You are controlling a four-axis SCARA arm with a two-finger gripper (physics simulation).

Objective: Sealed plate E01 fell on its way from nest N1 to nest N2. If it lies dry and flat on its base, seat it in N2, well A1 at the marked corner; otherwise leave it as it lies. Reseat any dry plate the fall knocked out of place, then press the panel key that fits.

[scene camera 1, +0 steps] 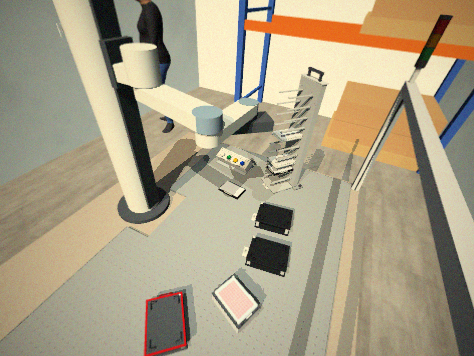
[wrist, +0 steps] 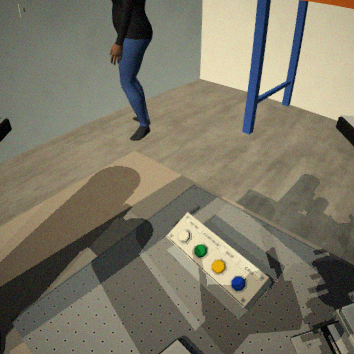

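Seen in the pictures: gripper, between the fingertips: point(wrist: 173, 98); arm's base, origin of its link: point(scene camera 1: 144, 204).
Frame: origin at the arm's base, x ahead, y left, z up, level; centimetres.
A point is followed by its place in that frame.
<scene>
A pink-topped plate with a white rim point(scene camera 1: 236, 300) @[x 64.4, y -23.5, z 8.4 cm] lies turned at an angle on the deck in scene camera 1; its label is unreadable, and whether it is dry is unclear. Two black nest-like blocks point(scene camera 1: 274, 218) @[x 63.9, y 18.4, z 6.6 cm] point(scene camera 1: 268, 255) @[x 68.0, y -0.7, z 5.7 cm] stand behind it, with small pale corner pieces. The key panel point(scene camera 1: 235, 154) @[x 25.8, y 53.3, z 9.3 cm] point(wrist: 212, 245) @[x 24.3, y 52.4, z 8.6 cm] has a white, a green point(wrist: 200, 250) @[x 23.0, y 50.1, z 8.2 cm], a yellow point(wrist: 218, 266) @[x 27.9, y 49.3, z 8.2 cm] and a blue key point(wrist: 238, 283) @[x 32.9, y 48.6, z 8.2 cm]. My gripper point(wrist: 175, 128) @[x 35.1, y 29.0, z 48.3 cm] is open and empty, its fingertips at both edges of the wrist view; the arm hides its fingers in scene camera 1.
A dark, red-edged rectangle point(scene camera 1: 166, 324) @[x 47.3, y -39.2, z 5.3 cm] lies at the front. A tall rack point(scene camera 1: 311, 110) @[x 63.5, y 51.3, z 47.9 cm] holding pale plates stands right of the panel. A small pale-topped block point(scene camera 1: 232, 189) @[x 35.7, y 30.3, z 2.7 cm] lies before the panel. A person point(scene camera 1: 152, 32) point(wrist: 132, 60) stands beyond the deck. A light tower point(scene camera 1: 434, 42) @[x 98.9, y 68.6, z 77.2 cm] stands right.
</scene>
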